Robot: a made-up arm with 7 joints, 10 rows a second.
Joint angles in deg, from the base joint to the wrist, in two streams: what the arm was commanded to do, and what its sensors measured. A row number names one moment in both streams.
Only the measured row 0 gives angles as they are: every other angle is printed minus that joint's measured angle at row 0.
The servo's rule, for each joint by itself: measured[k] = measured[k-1] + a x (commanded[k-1-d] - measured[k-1]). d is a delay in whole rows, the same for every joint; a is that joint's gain. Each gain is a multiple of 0.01, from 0.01 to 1. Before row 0 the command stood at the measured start. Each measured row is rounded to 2 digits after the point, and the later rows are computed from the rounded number. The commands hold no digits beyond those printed.
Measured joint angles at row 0:
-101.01, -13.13, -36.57, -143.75, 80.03, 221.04, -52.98
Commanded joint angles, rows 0 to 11:
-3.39, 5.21, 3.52, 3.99, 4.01, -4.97, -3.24
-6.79, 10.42, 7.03, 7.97, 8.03, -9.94, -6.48
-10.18, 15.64, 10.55, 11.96, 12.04, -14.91, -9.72
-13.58, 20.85, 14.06, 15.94, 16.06, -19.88, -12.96
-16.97, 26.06, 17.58, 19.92, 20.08, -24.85, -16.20
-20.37, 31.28, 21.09, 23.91, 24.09, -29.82, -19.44
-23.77, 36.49, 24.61, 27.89, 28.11, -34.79, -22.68
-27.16, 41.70, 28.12, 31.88, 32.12, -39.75, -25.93
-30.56, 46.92, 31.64, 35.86, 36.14, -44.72, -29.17
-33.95, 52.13, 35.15, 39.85, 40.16, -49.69, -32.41
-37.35, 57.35, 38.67, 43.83, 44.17, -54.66, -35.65
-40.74, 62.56, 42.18, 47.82, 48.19, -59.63, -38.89
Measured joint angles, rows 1 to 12:
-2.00, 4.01, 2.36, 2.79, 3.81, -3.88, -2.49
-4.83, 8.95, 5.49, 6.42, 7.82, -8.61, -5.56
-7.99, 14.10, 8.88, 10.30, 11.83, -13.52, -8.76
-11.29, 19.30, 12.35, 14.25, 15.85, -18.48, -11.99
-14.64, 24.51, 15.85, 18.22, 19.87, -23.45, -15.23
-18.02, 29.72, 19.36, 22.20, 23.88, -28.42, -18.47
-21.41, 34.93, 22.88, 26.18, 27.90, -33.39, -21.71
-24.80, 40.14, 26.39, 30.17, 31.91, -38.35, -24.96
-28.20, 45.36, 29.91, 34.15, 35.93, -43.32, -28.20
-31.59, 50.57, 33.42, 38.14, 39.95, -48.29, -31.44
-34.99, 55.79, 36.94, 42.12, 43.96, -53.26, -34.68
-38.38, 61.00, 40.45, 46.11, 47.98, -58.23, -37.92
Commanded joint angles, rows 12 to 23:
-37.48, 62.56, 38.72, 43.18, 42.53, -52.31, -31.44
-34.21, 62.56, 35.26, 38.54, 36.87, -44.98, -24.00
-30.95, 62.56, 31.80, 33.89, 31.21, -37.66, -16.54
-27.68, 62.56, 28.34, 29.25, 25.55, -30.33, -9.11
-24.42, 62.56, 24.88, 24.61, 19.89, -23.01, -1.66
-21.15, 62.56, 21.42, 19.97, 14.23, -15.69, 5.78
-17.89, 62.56, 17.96, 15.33, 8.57, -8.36, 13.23
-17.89, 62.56, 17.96, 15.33, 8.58, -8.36, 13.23
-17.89, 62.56, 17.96, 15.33, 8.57, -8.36, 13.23
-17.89, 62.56, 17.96, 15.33, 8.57, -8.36, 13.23
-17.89, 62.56, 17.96, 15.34, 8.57, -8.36, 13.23
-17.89, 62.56, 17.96, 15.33, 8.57, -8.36, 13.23
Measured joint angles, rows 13 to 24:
-37.85, 62.20, 39.29, 44.06, 42.80, -53.61, -32.93
-35.70, 62.48, 36.59, 40.20, 37.17, -46.88, -26.05
-32.90, 62.54, 33.38, 35.78, 31.51, -39.69, -18.73
-29.82, 62.56, 30.00, 31.21, 25.85, -32.39, -11.32
-26.63, 62.56, 26.57, 26.59, 20.19, -25.07, -3.88
-23.40, 62.56, 23.12, 21.96, 14.53, -17.75, 3.56
-20.15, 62.56, 19.66, 17.32, 8.87, -10.43, 11.01
-18.82, 62.56, 18.52, 15.93, 8.59, -8.82, 12.72
-18.27, 62.56, 18.14, 15.51, 8.57, -8.46, 13.11
-18.05, 62.56, 18.02, 15.38, 8.57, -8.38, 13.20
-17.96, 62.56, 17.98, 15.35, 8.57, -8.36, 13.22
-17.92, 62.56, 17.97, 15.34, 8.57, -8.36, 13.23

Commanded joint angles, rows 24 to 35:
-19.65, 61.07, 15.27, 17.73, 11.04, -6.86, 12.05
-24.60, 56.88, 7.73, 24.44, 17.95, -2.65, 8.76
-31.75, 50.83, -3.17, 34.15, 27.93, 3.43, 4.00
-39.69, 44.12, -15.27, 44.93, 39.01, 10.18, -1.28
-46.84, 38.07, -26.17, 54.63, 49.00, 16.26, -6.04
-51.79, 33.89, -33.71, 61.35, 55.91, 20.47, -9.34
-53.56, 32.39, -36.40, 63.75, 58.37, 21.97, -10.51
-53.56, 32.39, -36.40, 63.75, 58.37, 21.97, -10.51
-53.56, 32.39, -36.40, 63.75, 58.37, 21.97, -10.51
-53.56, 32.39, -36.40, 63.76, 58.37, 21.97, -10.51
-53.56, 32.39, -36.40, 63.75, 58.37, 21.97, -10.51
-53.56, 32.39, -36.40, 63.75, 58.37, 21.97, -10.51
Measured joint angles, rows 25 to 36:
-18.94, 61.41, 16.16, 17.01, 10.92, -7.19, 12.32
-22.28, 57.92, 10.51, 22.21, 17.60, -3.65, 9.58
-27.87, 52.46, 1.34, 30.57, 27.41, 1.87, 5.28
-34.84, 46.04, -9.79, 40.62, 38.43, 8.35, 0.23
-41.92, 39.90, -20.76, 50.43, 48.47, 14.52, -4.60
-47.74, 35.27, -29.44, 58.07, 55.54, 19.16, -8.25
-51.17, 33.05, -34.10, 62.05, 58.23, 21.35, -9.99
-52.58, 32.54, -35.64, 63.24, 58.36, 21.83, -10.39
-53.16, 32.42, -36.15, 63.60, 58.37, 21.94, -10.48
-53.40, 32.40, -36.32, 63.71, 58.37, 21.96, -10.50
-53.49, 32.39, -36.37, 63.74, 58.37, 21.97, -10.51
-53.53, 32.39, -36.39, 63.75, 58.37, 21.97, -10.51

